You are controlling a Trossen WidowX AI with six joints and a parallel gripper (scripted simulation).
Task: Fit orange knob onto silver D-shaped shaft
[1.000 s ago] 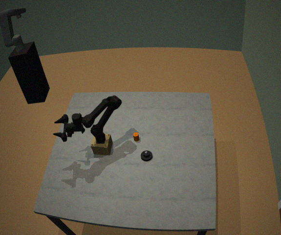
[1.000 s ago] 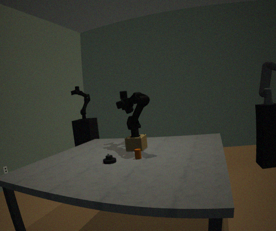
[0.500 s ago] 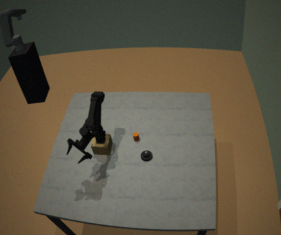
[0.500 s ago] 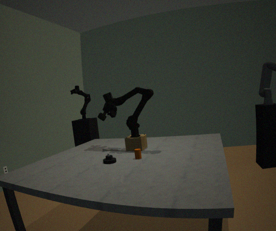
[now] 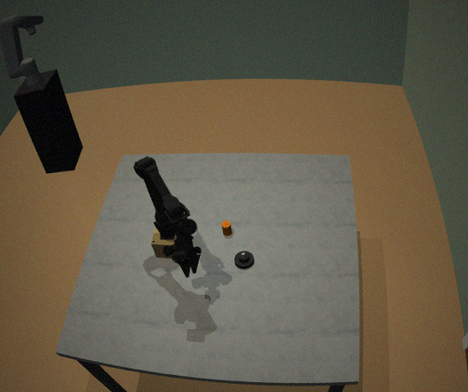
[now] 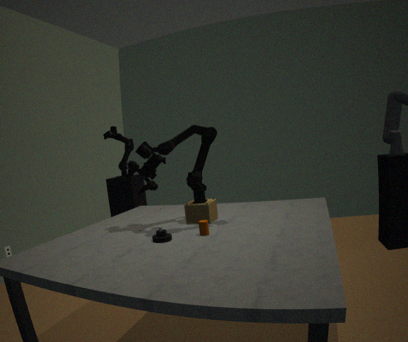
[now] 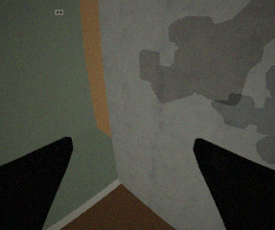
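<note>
The orange knob lies 380 mm to the left of my gripper tip, 170 mm below it and 110 mm ahead of it. Round my gripper tip: round pedestal 210 mm to the left, 190 mm ahead, 180 mm below.
</note>
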